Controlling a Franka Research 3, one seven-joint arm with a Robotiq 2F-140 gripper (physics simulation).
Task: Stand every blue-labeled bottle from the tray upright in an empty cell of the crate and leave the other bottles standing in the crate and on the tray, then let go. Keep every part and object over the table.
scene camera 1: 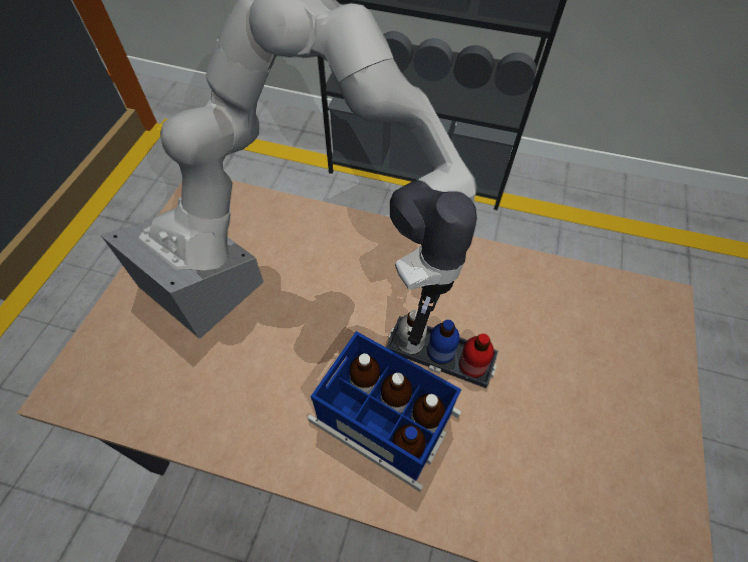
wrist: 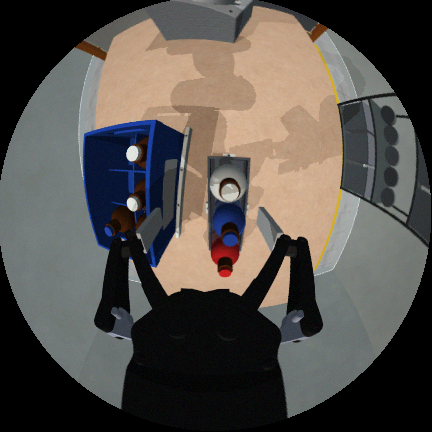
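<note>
The dark tray (scene camera 1: 487,380) (wrist: 229,159) holds three upright bottles in a row: white (scene camera 1: 404,331) (wrist: 223,176), blue with a bluish label (scene camera 1: 444,346) (wrist: 228,218) in the middle, and red (scene camera 1: 477,359) (wrist: 223,251). The blue crate (scene camera 1: 327,413) (wrist: 159,150) holds three white-capped brown bottles along its tray side and a blue-capped brown bottle (scene camera 1: 409,442) (wrist: 120,220) in a corner cell. Two cells beside that one are empty. My gripper (scene camera 1: 416,338) (wrist: 208,215) is open and empty above the tray, its fingers spread to either side of the row; one finger partly hides the crate in the wrist view.
Pale rails (scene camera 1: 362,453) (wrist: 183,185) run beside the crate. The crate stands close to the tray, on the brown table (scene camera 1: 574,435) (wrist: 290,200). The arm's grey base (scene camera 1: 211,308) (wrist: 200,25) stands at the far left of the table. A black shelf rack stands behind the table.
</note>
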